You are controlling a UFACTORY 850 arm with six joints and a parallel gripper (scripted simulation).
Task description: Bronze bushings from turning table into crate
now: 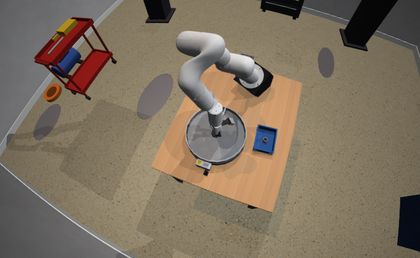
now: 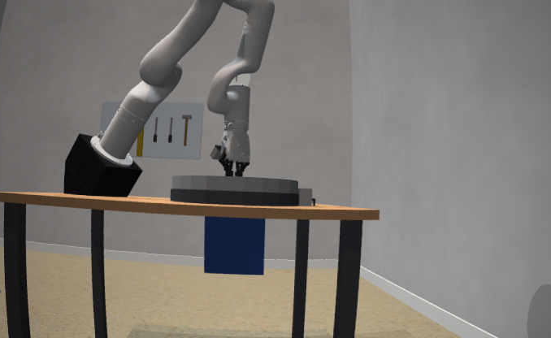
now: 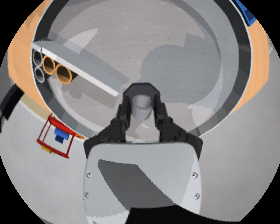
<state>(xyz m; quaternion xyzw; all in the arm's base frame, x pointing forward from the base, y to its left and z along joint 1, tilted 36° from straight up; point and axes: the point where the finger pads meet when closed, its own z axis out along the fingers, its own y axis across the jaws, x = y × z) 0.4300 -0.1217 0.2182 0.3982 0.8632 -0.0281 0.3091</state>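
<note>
My gripper is now 40 mm above the grey turning table. The rest, counted from my hand: blue crate 20 mm behind, 350 mm to the left, 60 mm below.
</note>
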